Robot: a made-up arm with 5 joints. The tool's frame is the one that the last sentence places.
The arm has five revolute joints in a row. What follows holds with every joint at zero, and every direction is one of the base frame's.
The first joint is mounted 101 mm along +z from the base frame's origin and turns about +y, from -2.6 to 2.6 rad.
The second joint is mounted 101 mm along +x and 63 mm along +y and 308 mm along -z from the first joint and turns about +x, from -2.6 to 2.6 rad.
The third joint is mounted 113 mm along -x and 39 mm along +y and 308 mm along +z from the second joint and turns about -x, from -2.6 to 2.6 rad.
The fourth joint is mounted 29 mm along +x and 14 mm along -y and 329 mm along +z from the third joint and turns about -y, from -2.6 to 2.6 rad.
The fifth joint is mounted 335 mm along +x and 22 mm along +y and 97 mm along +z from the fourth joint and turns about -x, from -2.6 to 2.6 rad.
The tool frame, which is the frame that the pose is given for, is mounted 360 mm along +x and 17 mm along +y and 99 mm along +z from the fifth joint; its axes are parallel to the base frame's.
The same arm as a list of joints. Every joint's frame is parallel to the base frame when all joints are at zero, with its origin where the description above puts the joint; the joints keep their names.
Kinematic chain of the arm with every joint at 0, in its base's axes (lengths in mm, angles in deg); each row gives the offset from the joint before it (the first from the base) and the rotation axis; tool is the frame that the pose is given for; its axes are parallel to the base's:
joint 1: xyz 0.0 0.0 101.0 axis +y
joint 2: xyz 101.0 63.0 -308.0 axis +x
joint 3: xyz -113.0 39.0 308.0 axis -x
joint 4: xyz 29.0 -14.0 329.0 axis -y
joint 5: xyz 335.0 22.0 97.0 axis -x
tool: xyz 360.0 17.0 99.0
Joint limits (deg, base to tool): -148.97..148.97 -148.97..148.97 -148.97..148.97 -148.97..148.97 -148.97..148.97

